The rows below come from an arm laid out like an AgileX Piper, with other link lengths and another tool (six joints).
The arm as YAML. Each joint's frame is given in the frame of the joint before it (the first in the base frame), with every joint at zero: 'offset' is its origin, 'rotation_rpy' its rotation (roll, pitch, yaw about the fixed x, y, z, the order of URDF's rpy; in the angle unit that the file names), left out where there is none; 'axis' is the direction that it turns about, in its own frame. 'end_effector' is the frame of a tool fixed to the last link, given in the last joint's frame.
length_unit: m
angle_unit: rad
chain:
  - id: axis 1
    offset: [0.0, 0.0, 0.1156]
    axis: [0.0, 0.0, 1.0]
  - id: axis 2
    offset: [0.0, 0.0, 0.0]
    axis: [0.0, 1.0, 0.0]
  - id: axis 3
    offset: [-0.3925, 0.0, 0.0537]
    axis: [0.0, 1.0, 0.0]
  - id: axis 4
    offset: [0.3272, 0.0, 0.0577]
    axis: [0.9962, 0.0, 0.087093]
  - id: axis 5
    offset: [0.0, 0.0, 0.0]
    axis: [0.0, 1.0, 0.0]
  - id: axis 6
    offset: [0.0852, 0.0, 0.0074]
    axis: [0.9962, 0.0, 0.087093]
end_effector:
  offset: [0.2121, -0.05, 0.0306]
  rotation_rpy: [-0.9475, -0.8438, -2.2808]
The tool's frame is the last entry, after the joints.
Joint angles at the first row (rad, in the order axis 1, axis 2, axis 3, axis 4, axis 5, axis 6):
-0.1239, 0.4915, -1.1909, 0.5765, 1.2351, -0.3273
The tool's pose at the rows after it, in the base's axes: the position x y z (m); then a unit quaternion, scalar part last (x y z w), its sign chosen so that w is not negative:
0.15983 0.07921 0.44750 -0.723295 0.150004 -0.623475 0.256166
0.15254 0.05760 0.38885 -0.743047 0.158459 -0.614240 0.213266
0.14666 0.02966 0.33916 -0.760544 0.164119 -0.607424 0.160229
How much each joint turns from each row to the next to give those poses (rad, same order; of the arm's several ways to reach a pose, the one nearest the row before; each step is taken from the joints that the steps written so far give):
0.0000, -0.1066, 0.1588, -0.0566, 0.0000, -0.0070
0.0000, -0.0831, 0.1310, -0.0851, 0.0000, -0.0010
0.0000, -0.0654, 0.1063, -0.1054, 0.0000, 0.0000

